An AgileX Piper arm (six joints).
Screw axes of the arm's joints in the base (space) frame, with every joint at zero. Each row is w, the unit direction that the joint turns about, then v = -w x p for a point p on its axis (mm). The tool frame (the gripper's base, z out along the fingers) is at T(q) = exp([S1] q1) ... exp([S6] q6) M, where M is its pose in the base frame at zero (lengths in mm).
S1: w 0 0 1 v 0 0 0
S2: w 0 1 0 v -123 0 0
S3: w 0 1 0 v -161.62 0 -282.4
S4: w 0.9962 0 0.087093 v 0 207.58 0
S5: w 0 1 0 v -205.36 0 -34.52
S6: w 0.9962 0 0.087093 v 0 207.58 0
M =
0.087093 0 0.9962 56.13
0 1 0 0
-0.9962 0 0.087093 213.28
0 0 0 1
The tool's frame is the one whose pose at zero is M.
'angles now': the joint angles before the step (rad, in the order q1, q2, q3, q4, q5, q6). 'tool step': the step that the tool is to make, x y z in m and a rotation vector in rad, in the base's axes. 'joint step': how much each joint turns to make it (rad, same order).
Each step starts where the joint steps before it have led.
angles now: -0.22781 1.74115 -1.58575 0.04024 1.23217 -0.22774
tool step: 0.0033 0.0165 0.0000 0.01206 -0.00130 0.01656
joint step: 0.04552 0.00013 -0.00011 0.00412 -0.00002 0.02978
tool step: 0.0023 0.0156 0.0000 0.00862 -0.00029 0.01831
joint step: 0.04317 -0.00022 0.00032 0.00169 -0.00010 0.02570
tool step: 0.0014 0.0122 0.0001 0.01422 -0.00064 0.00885
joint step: 0.03206 0.00010 -0.00040 0.00791 0.00030 0.02357
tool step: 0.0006 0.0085 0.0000 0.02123 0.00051 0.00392
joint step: 0.01948 0.00006 0.00012 0.01710 0.00150 0.01506
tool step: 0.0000 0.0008 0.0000 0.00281 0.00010 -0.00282
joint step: 0.00184 -0.00021 0.00032 0.00154 -0.00008 0.00473
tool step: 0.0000 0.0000 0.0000 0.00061 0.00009 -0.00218
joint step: 0.00000 0.00000 0.00001 0.00000 -0.00002 0.00227
